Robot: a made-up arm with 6 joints. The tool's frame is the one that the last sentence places. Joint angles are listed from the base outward.
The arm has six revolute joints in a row. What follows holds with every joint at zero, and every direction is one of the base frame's. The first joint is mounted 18.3 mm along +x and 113.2 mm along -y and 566.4 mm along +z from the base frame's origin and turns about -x. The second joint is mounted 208.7 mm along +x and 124.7 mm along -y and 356 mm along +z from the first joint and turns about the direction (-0.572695, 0.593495, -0.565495). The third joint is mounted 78.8 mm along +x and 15.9 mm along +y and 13.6 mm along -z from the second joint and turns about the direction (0.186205, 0.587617, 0.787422). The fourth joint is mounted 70.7 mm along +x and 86.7 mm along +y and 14 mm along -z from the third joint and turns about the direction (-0.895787, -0.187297, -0.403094). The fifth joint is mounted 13 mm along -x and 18.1 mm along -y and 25.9 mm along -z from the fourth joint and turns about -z. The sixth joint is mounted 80.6 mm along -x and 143.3 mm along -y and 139.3 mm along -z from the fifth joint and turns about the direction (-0.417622, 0.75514, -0.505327). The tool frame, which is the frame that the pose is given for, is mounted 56.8 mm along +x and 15 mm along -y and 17.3 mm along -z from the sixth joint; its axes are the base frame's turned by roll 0.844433, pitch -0.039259 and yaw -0.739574 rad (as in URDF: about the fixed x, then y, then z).
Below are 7 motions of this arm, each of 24 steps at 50 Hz.
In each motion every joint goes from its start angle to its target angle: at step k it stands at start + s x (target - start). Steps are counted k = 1, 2, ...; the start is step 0. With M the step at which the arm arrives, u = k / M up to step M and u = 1 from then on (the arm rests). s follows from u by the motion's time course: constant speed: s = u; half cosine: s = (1 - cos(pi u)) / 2; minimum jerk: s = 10 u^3 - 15 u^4 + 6 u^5.
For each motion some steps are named. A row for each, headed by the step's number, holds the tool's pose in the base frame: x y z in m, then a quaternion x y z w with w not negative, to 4 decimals.
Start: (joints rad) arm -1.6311 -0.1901 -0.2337 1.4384 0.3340 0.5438
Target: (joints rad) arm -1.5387 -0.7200 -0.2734 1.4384 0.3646 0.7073
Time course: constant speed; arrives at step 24
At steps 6, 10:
6: 0.1618 -0.4225 0.3660 0.1817 0.0916 -0.9029 0.3787
10: 0.1656 -0.4168 0.3715 0.2022 0.1056 -0.9102 0.3457

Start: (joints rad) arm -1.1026 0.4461 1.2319 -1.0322 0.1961 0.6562
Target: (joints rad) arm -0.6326 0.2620 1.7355 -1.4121 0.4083 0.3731
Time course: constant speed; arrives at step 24
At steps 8, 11, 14, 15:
8: 0.0035 -0.4245 0.6401 0.3454 0.8555 0.1692 0.3466
11: 0.0033 -0.4420 0.6634 0.3181 0.8727 0.1673 0.3305
14: 0.0050 -0.4586 0.6872 0.2890 0.8896 0.1629 0.3140
15: 0.0061 -0.4638 0.6953 0.2790 0.8951 0.1609 0.3084

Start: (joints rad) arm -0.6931 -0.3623 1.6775 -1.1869 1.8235 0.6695
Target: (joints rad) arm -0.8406 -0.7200 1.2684 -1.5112 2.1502 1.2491
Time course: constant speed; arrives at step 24
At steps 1, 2, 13, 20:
1: 0.1514 -0.6362 0.7462 -0.2616 0.5141 -0.1273 0.8069
2: 0.1499 -0.6373 0.7446 -0.2692 0.5108 -0.1296 0.8061
13: 0.1343 -0.6479 0.7262 -0.3477 0.4809 -0.1507 0.7906
20: 0.1260 -0.6544 0.7139 -0.3937 0.4653 -0.1586 0.7768

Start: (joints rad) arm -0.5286 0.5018 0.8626 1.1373 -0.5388 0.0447
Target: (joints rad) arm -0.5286 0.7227 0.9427 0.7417 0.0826 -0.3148
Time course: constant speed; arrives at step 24
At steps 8, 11, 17, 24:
8: 0.3387 -0.5075 0.6681 0.2136 0.1353 -0.0498 0.9662
11: 0.3215 -0.5078 0.6646 0.2391 0.1372 -0.0762 0.9582
17: 0.2864 -0.5065 0.6612 0.2834 0.1380 -0.1317 0.9398
24: 0.2455 -0.5012 0.6639 0.3232 0.1339 -0.1998 0.9153

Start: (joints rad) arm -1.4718 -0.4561 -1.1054 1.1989 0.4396 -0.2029
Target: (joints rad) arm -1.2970 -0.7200 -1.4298 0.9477 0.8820 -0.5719
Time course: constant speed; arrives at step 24
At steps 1, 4, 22, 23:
1: 0.2220 -0.3804 0.4973 0.1038 -0.1197 -0.9597 0.2320
4: 0.2344 -0.3756 0.5100 0.0935 -0.1376 -0.9651 0.2020
22: 0.3153 -0.3711 0.5892 0.0063 -0.2178 -0.9752 0.0380
23: 0.3198 -0.3721 0.5937 0.0004 -0.2207 -0.9749 0.0299

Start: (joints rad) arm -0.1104 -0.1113 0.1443 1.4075 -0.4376 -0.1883
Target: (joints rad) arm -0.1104 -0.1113 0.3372 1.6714 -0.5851 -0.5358
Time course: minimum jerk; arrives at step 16
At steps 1, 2, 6, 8, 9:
1: 0.3175 -0.3871 0.9615 -0.0450 -0.3345 -0.1199 0.9336
2: 0.3178 -0.3866 0.9622 -0.0447 -0.3336 -0.1167 0.9344
6: 0.3235 -0.3768 0.9739 -0.0388 -0.3144 -0.0579 0.9467
8: 0.3277 -0.3677 0.9834 -0.0331 -0.2950 -0.0079 0.9549
9: 0.3296 -0.3628 0.9881 -0.0300 -0.2841 0.0174 0.9582

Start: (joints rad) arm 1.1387 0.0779 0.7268 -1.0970 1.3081 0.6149
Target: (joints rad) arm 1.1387 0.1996 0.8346 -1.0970 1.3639 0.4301
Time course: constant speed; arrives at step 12
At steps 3, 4, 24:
3: 0.0452 0.1407 0.7757 -0.3585 0.1087 -0.8265 0.4203
4: 0.0455 0.1429 0.7771 -0.3576 0.1058 -0.8279 0.4190
24: 0.0488 0.1609 0.7874 -0.3515 0.0824 -0.8380 0.4091

